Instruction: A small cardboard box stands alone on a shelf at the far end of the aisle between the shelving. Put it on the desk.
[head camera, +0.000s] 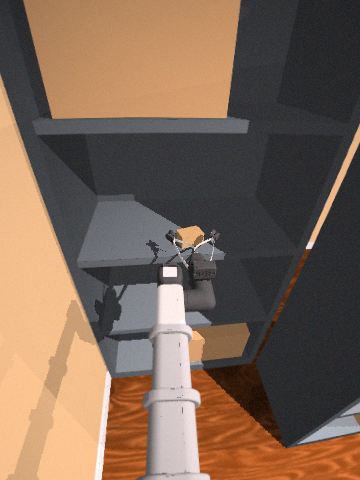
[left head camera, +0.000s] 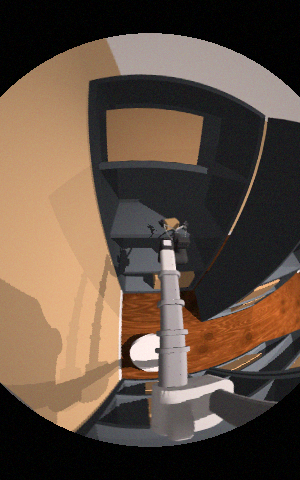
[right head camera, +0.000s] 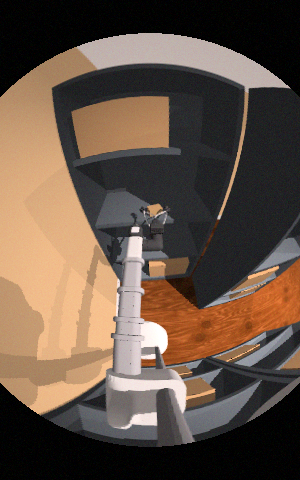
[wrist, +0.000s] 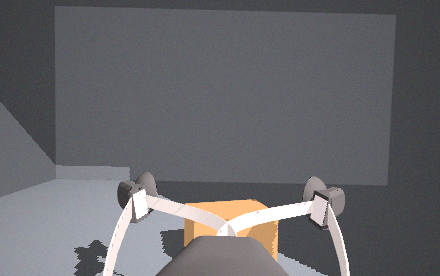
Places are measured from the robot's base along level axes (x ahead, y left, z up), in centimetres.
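Pixels of known places: gripper, between the fingertips: (head camera: 192, 232) (left head camera: 173, 220) (right head camera: 154, 206) (wrist: 229, 190); robot's base, origin of its link: (left head camera: 150, 351) (right head camera: 147, 339).
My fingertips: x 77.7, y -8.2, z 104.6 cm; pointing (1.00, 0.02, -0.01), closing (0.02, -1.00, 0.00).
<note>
For each thing: its top centre in the pictures, then the offset to it from my fingertips. "pt": a spot on its surface instead. Level surfaces: height alone.
- small cardboard box, centre of its top: (wrist: 229, 208) (head camera: 190, 231) (right head camera: 154, 206) (left head camera: 171, 220) dx +5.0, dy +0.1, dz -3.3 cm
- middle shelf, height of its surface: dz -8.3 cm
- large cardboard box, a spot on its surface: (head camera: 140, 60) pt dx -2.2, dy +14.7, dz +49.5 cm
The small cardboard box (head camera: 190, 231) (left head camera: 171, 222) (right head camera: 154, 208) (wrist: 230, 211) sits on the middle shelf (head camera: 120, 225) (wrist: 40, 225) of the dark shelving, near its front edge. My gripper (head camera: 193, 235) (left head camera: 174, 224) (right head camera: 156, 210) (wrist: 229, 190) is open, with its fingers spread wide on either side of the box in the head view. In the wrist view the fingertips show higher than the box top, and a gap shows between each finger and the box. The gripper body hides the box's lower part there. The desk cannot be made out in these views.
A large cardboard box (head camera: 140, 60) stands on the shelf above. More cardboard boxes (head camera: 225, 342) are on the lowest shelf. A tan wall (head camera: 45, 225) runs close along the left, and dark shelving (head camera: 310, 325) stands at the right. A white round object (left head camera: 144, 352) is beside the arm.
</note>
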